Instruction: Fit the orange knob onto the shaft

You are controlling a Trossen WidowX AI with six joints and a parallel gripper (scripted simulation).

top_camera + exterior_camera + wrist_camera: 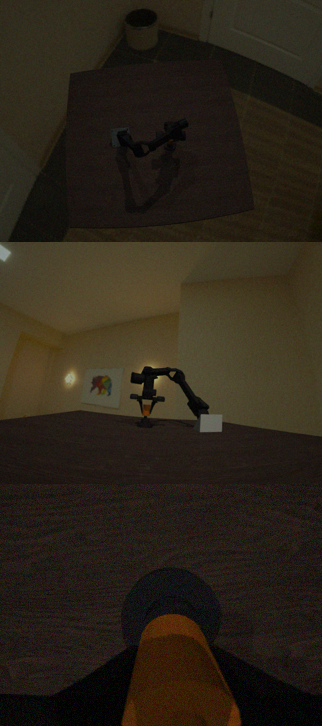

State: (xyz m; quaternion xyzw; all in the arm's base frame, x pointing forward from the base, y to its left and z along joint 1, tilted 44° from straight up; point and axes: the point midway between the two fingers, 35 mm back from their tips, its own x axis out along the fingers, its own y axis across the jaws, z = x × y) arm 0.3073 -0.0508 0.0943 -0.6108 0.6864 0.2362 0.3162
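My gripper tip is now 2 cm below the orange knob. From my gripper tip the other things lie so: dark round pedestal (4 cm below).
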